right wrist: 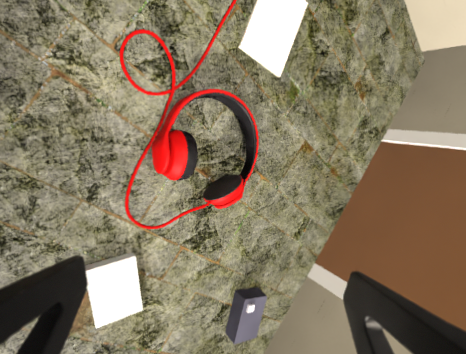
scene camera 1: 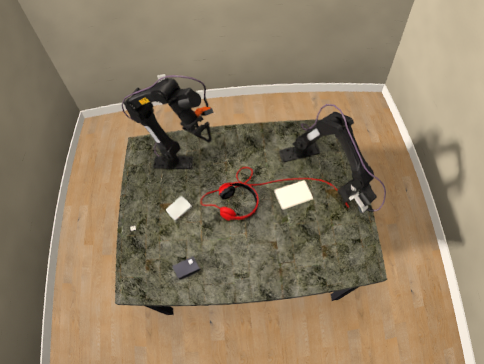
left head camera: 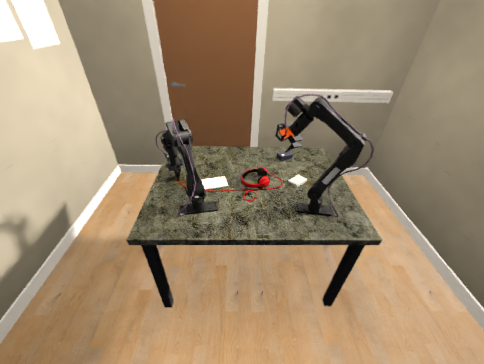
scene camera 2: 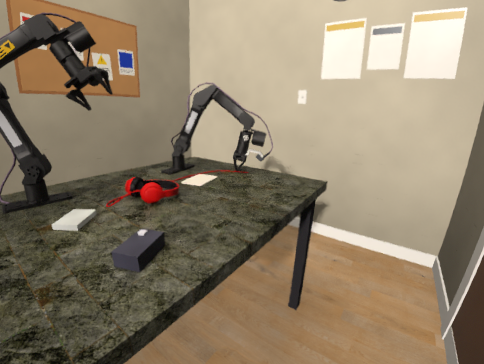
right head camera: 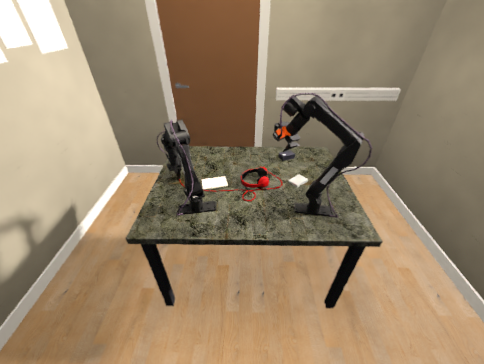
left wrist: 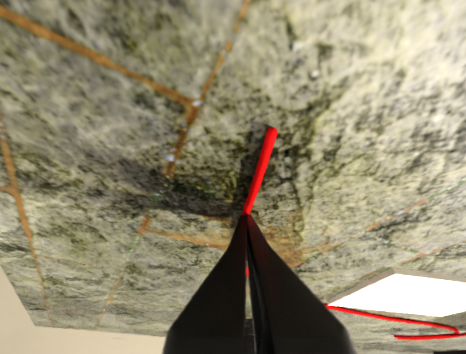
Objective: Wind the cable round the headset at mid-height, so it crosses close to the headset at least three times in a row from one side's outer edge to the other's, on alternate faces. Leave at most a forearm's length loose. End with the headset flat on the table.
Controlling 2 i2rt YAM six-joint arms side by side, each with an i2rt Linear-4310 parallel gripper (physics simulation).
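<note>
The red headset lies flat mid-table. Its red cable leaves one ear cup, curves past the other, makes a small loop beside the headset and runs toward my left gripper. No cable crosses the headband's opening. My left gripper is shut on the cable near its free end, low at the table; a short red end sticks out past the fingertips in the left wrist view. My right gripper is open and empty, high above the table.
A large white pad lies between the headset and my left gripper. A smaller white block lies on the headset's other side. A dark box lies near the far table edge.
</note>
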